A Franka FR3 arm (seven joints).
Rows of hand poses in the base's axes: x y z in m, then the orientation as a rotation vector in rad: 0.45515 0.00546 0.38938 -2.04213 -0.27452 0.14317; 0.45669 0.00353 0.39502 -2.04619 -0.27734 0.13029; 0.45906 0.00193 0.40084 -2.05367 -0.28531 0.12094; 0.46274 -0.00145 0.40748 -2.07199 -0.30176 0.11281; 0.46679 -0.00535 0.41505 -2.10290 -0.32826 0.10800; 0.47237 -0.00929 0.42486 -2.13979 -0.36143 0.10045; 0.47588 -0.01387 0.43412 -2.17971 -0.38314 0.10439; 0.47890 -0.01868 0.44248 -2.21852 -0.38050 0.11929; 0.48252 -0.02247 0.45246 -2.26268 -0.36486 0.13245; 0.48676 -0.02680 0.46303 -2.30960 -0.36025 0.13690; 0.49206 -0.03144 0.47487 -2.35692 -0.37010 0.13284; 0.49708 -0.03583 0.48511 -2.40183 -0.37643 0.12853; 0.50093 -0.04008 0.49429 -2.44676 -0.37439 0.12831; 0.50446 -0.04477 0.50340 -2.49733 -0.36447 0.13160; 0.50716 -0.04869 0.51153 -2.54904 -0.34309 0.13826; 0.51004 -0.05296 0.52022 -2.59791 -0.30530 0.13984
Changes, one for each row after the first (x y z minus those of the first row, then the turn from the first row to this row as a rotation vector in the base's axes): 0.00154 -0.00193 0.00564 -0.00238 -0.01076 -0.00374; 0.00391 -0.00353 0.01146 -0.00878 -0.02169 -0.00249; 0.00759 -0.00691 0.01810 -0.02635 -0.03672 0.00469; 0.01164 -0.01081 0.02567 -0.05724 -0.05517 0.01961; 0.01722 -0.01475 0.03548 -0.09420 -0.07889 0.03754; 0.02073 -0.01933 0.04474 -0.13516 -0.08995 0.05190; 0.02375 -0.02414 0.05310 -0.17511 -0.08306 0.05394; 0.02737 -0.02793 0.06308 -0.21953 -0.07268 0.04610; 0.03161 -0.03226 0.07365 -0.26616 -0.07330 0.04221; 0.03691 -0.03690 0.08549 -0.31279 -0.08563 0.04468; 0.04193 -0.04129 0.09573 -0.35688 -0.09629 0.04485; 0.04578 -0.04554 0.10491 -0.40110 -0.10082 0.04118; 0.04931 -0.05023 0.11402 -0.45096 -0.10062 0.03359; 0.05201 -0.05415 0.12215 -0.50195 -0.09400 0.02008; 0.05489 -0.05842 0.13084 -0.54924 -0.08406 -0.00544
